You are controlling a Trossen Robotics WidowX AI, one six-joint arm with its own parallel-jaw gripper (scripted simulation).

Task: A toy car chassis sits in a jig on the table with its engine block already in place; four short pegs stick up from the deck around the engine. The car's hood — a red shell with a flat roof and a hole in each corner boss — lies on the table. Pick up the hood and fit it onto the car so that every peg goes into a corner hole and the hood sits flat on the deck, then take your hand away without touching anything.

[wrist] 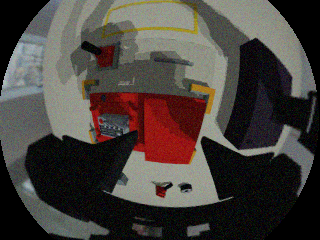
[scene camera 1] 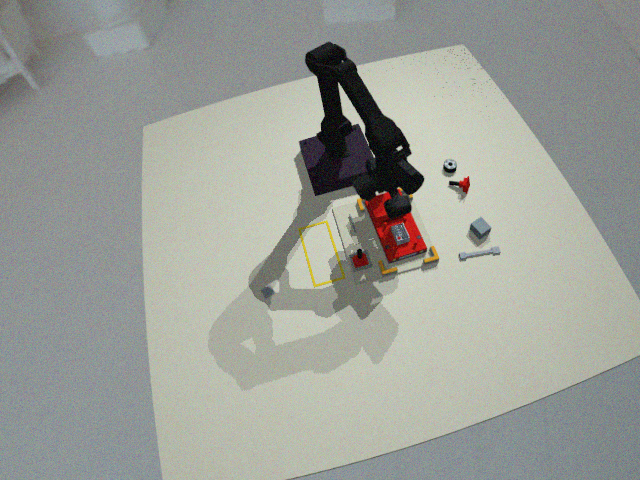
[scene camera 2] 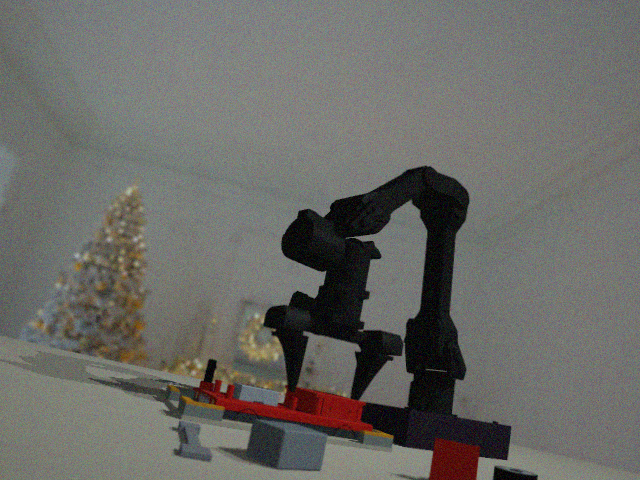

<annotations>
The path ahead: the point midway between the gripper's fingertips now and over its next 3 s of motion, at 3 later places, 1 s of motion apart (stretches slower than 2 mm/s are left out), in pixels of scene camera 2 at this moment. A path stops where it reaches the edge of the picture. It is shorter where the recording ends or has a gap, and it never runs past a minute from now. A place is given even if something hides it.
My gripper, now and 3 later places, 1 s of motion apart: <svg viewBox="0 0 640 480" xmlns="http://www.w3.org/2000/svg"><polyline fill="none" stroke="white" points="323,397 322,405 330,365 313,347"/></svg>
</annotations>
